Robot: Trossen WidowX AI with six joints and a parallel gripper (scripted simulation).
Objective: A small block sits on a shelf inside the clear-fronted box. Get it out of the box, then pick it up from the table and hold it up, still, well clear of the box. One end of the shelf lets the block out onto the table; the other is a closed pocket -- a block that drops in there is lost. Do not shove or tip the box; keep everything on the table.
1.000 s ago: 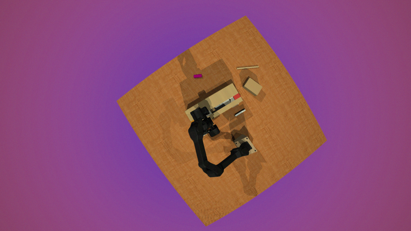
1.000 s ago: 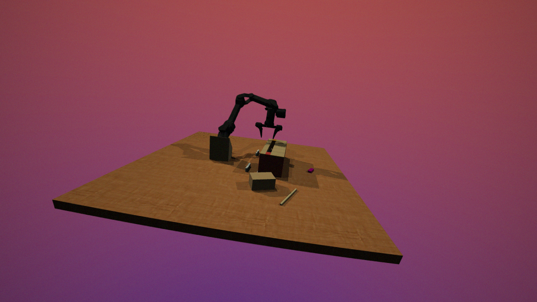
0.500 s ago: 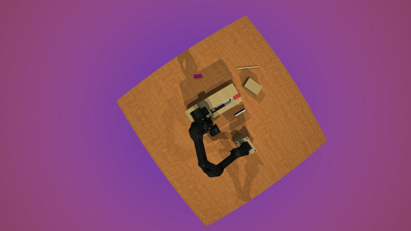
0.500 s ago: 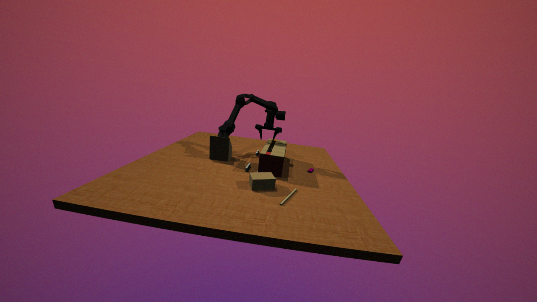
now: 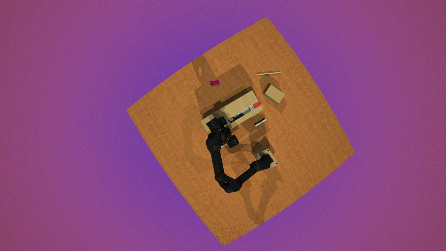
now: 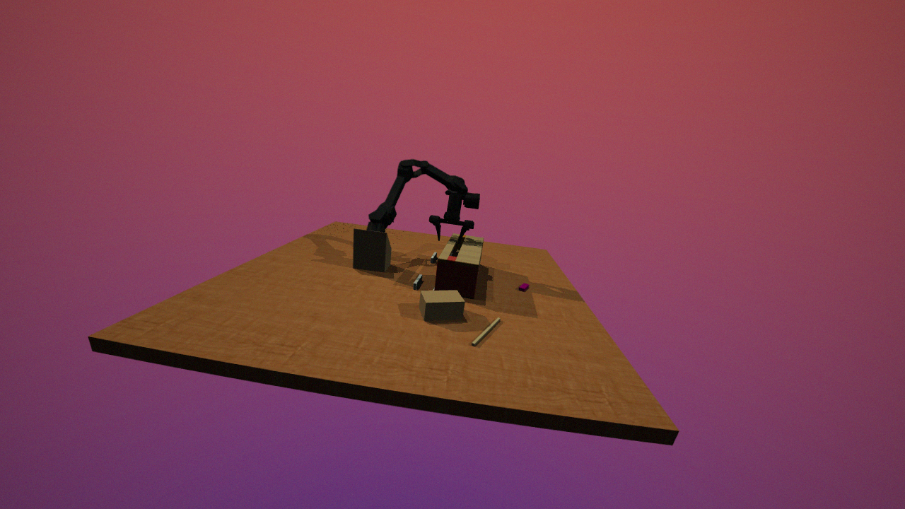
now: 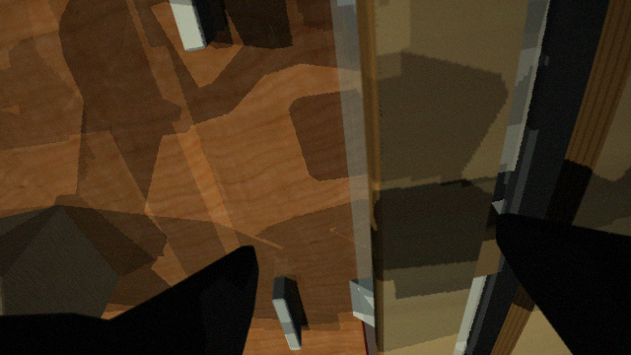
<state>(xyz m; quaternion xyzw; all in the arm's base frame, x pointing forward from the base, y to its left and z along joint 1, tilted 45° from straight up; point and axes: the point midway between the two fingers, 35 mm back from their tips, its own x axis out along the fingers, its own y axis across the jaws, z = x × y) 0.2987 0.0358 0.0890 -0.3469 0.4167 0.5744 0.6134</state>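
Now: the brownish block 40 mm ahead of my gripper tip, 40 mm to the right of it and 30 mm below it. The rest, counted from my gripper tip: box 30 mm ahead, 60 mm to the right, 60 mm below.
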